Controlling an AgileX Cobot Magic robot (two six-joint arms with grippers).
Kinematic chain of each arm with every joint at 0, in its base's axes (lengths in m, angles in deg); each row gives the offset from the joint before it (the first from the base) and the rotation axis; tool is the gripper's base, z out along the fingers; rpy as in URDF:
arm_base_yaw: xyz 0 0 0.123 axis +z
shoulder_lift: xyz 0 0 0 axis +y
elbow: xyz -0.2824 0 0.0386 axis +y
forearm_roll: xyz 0.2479 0 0.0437 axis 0.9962 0 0.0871
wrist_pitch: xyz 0 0 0 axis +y
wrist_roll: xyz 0.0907 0 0.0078 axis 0.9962 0 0.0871
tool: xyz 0 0 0 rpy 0 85 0
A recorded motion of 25 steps. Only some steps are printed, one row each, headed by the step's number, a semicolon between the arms.
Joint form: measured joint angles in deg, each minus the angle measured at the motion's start. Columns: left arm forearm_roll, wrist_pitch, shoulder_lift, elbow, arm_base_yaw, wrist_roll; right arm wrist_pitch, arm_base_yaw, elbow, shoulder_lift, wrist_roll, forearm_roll.
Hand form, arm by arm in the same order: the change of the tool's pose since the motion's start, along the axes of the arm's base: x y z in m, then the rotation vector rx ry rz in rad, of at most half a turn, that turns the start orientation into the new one. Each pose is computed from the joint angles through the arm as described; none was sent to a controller.
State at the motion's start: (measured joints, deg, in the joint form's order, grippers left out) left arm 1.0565 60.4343 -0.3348 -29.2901 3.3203 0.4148; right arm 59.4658 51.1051 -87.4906 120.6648 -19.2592 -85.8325
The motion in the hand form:
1: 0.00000 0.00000 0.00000 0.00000 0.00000 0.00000; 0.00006 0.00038 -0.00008 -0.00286 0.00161 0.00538
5: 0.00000 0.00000 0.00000 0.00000 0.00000 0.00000; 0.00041 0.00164 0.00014 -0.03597 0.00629 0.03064
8: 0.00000 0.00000 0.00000 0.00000 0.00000 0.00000; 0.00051 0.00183 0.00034 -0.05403 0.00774 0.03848
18: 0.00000 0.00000 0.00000 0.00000 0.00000 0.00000; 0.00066 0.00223 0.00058 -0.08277 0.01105 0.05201
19: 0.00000 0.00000 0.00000 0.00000 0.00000 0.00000; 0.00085 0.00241 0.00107 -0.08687 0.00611 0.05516
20: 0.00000 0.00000 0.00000 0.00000 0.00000 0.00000; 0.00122 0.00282 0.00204 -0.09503 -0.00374 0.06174
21: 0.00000 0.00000 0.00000 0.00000 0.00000 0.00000; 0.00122 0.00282 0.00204 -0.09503 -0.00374 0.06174
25: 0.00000 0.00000 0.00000 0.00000 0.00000 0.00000; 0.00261 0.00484 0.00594 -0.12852 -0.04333 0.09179
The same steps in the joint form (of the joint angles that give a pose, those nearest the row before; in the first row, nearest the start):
1: 0.00 0.00 0.00 0.00 0.00 0.00; -0.24 0.00 0.00 0.00 -0.24 -0.05
5: 0.00 0.00 0.00 0.00 0.00 0.00; -0.94 0.00 0.00 0.00 -2.22 -0.58
8: 0.00 0.00 0.00 0.00 0.00 0.00; -1.01 0.00 0.00 0.00 -3.22 -0.79
18: 0.00 0.00 0.00 0.00 0.00 0.00; -1.19 0.00 0.00 0.00 -4.87 -1.08
19: 0.00 0.00 0.00 0.00 0.00 0.00; -1.19 0.00 0.00 0.00 -4.87 -1.49
20: 0.00 0.00 0.00 0.00 0.00 0.00; -1.21 0.00 0.00 0.00 -4.87 -2.31
21: 0.00 0.00 0.00 0.00 0.00 0.00; -1.21 0.00 0.00 0.00 -4.87 -2.31
25: 0.00 0.00 0.00 0.00 0.00 0.00; -1.44 0.00 0.00 0.00 -4.92 -5.71

